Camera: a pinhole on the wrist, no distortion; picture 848 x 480 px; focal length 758.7 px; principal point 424.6 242.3 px. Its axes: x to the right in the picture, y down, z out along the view. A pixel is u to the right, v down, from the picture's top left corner.
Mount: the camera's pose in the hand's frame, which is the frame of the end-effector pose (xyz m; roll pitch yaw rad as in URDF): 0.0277 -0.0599 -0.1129 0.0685 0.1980 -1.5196
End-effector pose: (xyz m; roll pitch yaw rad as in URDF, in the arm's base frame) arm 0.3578 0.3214 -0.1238 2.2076 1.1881 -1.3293
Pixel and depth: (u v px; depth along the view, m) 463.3 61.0 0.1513
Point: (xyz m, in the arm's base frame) 0.3674 0.4240 -0.1449
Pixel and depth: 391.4 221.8 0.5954
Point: -0.0152 0.6260 -0.2525
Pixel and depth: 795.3 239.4 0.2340
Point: 0.3614 0.5360 -0.2277
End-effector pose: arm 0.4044 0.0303 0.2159 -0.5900 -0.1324 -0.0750
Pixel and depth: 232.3 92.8 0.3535
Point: 0.3155 0.1364 0.4345
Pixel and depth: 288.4 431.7 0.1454
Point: 0.4470 -0.0040 0.2876
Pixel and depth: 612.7 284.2 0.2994
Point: 0.3973 -0.0360 0.4628
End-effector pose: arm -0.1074 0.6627 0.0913 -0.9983 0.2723 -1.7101
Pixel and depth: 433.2 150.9 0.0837
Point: -0.1793 0.6472 0.1343
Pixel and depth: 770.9 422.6 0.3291
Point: -0.1231 0.4847 0.3807
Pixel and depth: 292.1 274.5 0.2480
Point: -0.0353 0.5960 0.2119
